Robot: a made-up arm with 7 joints. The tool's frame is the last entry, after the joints.
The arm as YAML. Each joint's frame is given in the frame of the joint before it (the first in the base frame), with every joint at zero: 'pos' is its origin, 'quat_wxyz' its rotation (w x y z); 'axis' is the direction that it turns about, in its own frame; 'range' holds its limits. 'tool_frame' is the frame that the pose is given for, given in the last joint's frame.
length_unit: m
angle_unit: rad
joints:
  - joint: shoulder
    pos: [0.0, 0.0, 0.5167]
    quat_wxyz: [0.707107, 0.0, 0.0, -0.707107]
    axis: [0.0, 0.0, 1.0]
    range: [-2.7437, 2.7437]
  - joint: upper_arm
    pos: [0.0, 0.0, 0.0]
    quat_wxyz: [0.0, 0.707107, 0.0, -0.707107]
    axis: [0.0, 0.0, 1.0]
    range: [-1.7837, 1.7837]
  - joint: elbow
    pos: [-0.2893, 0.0, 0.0]
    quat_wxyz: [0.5, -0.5, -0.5, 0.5]
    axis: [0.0, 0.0, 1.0]
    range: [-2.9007, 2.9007]
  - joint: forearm
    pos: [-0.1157, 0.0, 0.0]
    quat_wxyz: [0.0, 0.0, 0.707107, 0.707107]
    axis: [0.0, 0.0, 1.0]
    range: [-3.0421, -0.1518]
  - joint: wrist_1
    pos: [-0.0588, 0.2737, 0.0]
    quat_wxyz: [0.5, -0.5, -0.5, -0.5]
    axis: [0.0, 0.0, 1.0]
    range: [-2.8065, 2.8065]
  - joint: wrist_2
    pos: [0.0, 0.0, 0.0]
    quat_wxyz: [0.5, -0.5, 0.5, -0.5]
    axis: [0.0, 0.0, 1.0]
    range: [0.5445, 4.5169]
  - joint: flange
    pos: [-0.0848, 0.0, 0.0]
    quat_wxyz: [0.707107, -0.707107, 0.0, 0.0]
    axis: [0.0, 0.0, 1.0]
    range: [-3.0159, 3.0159]
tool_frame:
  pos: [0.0, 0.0, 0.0]
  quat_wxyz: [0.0, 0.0, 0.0, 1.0]
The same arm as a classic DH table. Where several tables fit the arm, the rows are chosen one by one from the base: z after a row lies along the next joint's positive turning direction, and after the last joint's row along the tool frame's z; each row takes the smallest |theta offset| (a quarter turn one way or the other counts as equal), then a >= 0, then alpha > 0; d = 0 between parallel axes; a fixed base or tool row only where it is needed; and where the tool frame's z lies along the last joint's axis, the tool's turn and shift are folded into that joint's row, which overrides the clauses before.
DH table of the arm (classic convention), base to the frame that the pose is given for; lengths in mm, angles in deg. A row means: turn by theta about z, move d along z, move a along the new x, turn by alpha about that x. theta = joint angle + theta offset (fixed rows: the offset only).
shoulder: theta0 0, d 516.7, a 0, alpha -90
upper_arm: theta0 0, d 0, a 0, alpha 90
elbow: theta0 0, d 289.3, a 115.7, alpha 90
forearm: theta0 0, d 0, a -58.8, alpha -90
wrist_1: theta0 0, d 273.7, a 0, alpha 90
wrist_2: theta0 0, d 0, a 84.8, alpha 90
flange: theta0 0, d 0, a 0, alpha 0
Joint limits (deg, base to tool): -157.2..157.2 -102.2..102.2 -166.2..166.2 -174.3..-8.7 -160.8..160.8 31.2..258.8 -172.8..172.8

